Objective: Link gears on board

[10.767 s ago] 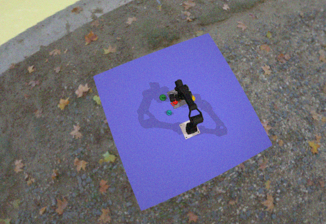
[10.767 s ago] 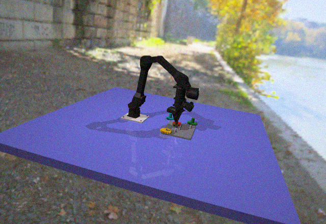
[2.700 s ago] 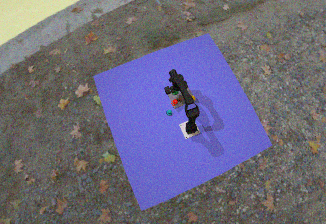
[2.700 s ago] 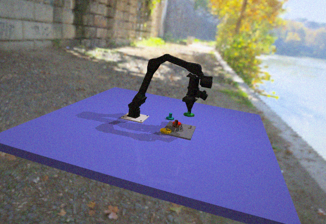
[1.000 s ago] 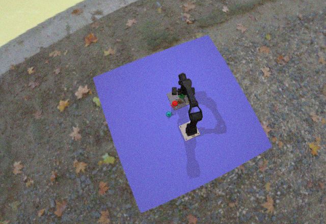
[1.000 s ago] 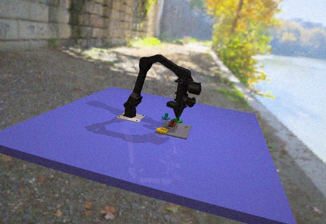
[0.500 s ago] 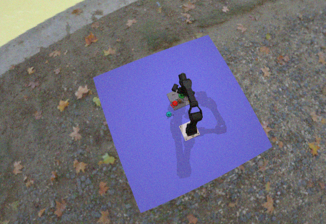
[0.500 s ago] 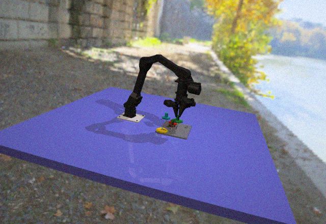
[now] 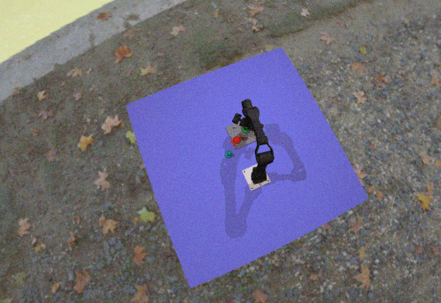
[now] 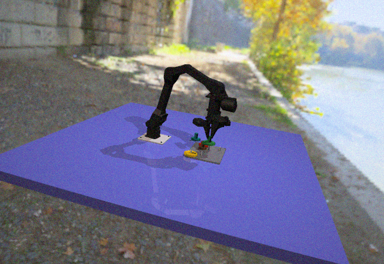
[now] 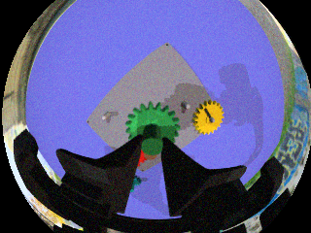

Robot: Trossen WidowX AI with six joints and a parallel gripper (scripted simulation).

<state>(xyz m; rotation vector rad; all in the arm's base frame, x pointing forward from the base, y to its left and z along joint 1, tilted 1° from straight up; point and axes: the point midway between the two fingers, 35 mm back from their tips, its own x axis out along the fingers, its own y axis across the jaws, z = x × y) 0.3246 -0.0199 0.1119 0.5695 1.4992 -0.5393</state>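
The brown gear is 6 cm below my gripper tip, 4 cm behind it and 3 cm to the left of it. Round my gripper tip: green gear 1 cm below; red gear 7 cm to the left, 7 cm below, 5 cm behind; yellow gear 8 cm to the right, 7 cm below, 6 cm behind.
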